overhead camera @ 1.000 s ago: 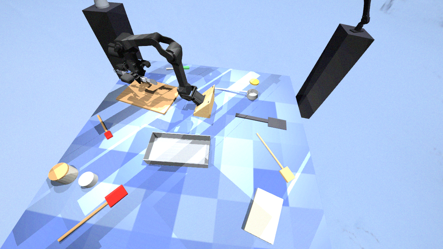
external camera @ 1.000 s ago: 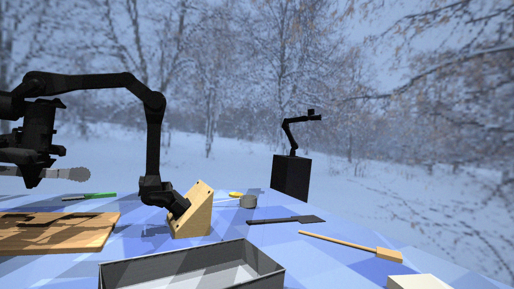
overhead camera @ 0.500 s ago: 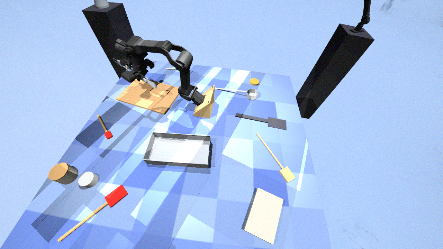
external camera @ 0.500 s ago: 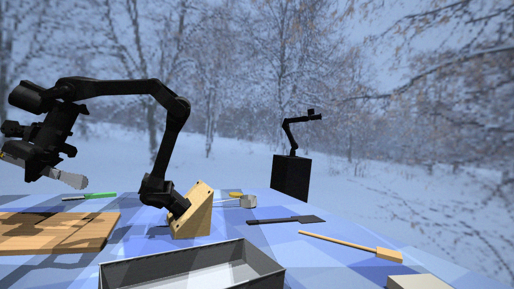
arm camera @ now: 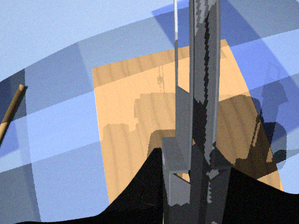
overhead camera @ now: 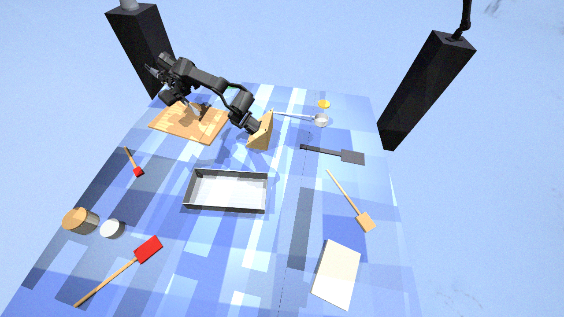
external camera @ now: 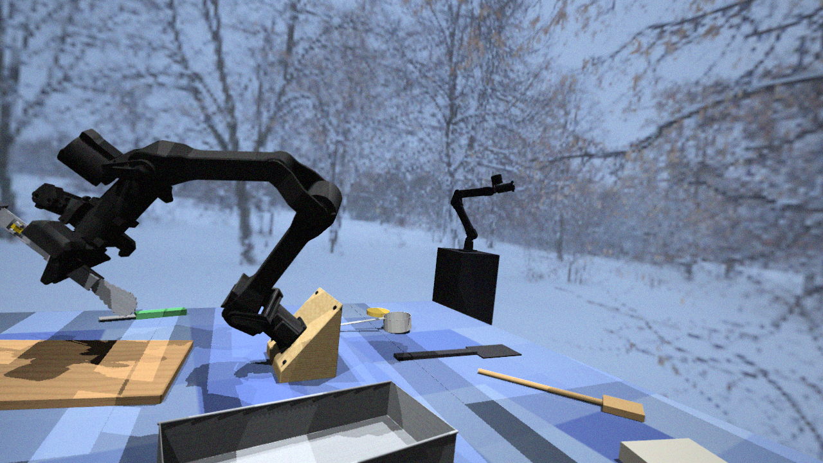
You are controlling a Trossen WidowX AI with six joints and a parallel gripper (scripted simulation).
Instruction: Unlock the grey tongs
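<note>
My gripper tip is 15 cm above the wooden board, 3 cm past it and 1 cm to the right of it. From my gripper tip the other things lie so: red spatula (65 cm ahead, 15 cm below, 10 cm to the left); yellow lock piece (8 cm above, 5 cm to the right, 2 cm behind); roasting tin (34 cm to the left, 33 cm ahead, 13 cm below).
</note>
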